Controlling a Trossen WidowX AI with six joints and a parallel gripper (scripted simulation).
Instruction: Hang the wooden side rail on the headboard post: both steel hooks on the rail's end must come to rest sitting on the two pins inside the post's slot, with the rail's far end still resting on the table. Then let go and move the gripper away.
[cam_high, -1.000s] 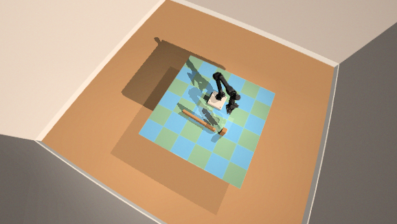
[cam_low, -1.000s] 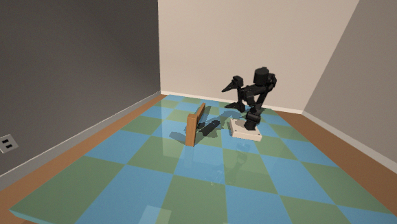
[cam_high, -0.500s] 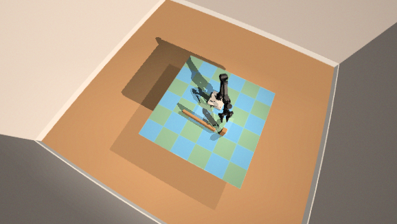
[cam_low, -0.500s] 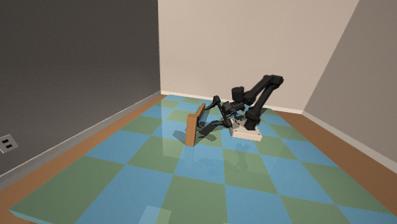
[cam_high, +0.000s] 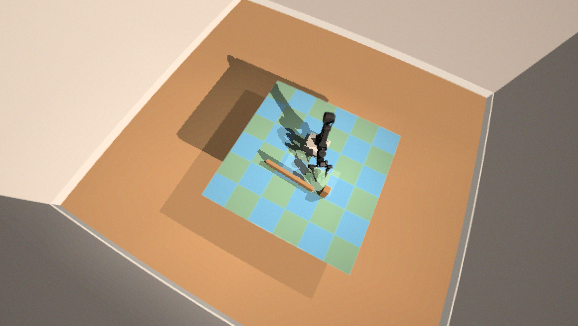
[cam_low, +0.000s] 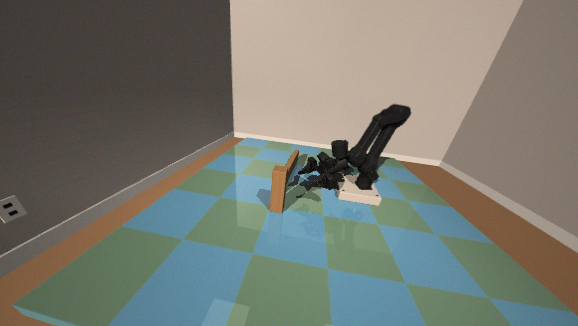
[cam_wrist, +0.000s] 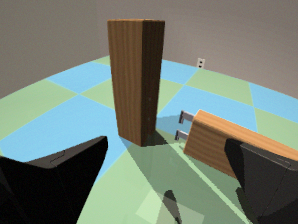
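The wooden headboard post is 10 cm ahead of my gripper tip, 6 cm to the left of it and 1 cm below it.
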